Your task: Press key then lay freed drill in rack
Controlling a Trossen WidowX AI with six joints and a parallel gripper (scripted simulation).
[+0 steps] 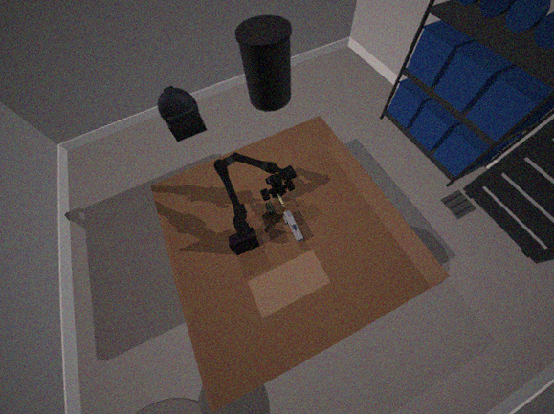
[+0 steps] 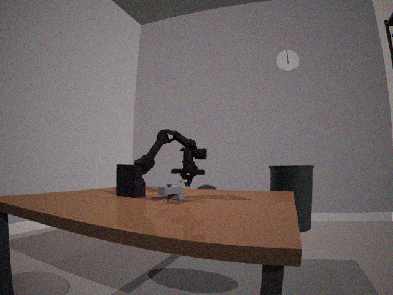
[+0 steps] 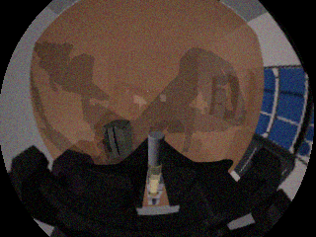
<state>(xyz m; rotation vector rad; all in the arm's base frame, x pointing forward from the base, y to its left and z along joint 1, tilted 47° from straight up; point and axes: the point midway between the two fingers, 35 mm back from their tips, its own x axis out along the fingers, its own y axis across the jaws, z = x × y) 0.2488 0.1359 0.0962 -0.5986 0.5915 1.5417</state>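
Now: the drill 4 cm to the right of my gripper tip and 3 cm above it. Round my gripper tip: thin dark pin: 22 cm to the right, 1 cm ahead; then greenish rack: 7 cm behind, 4 cm below, 3 cm to the right; then light grey block: 19 cm to the right, 1 cm below, 1 cm ahead.
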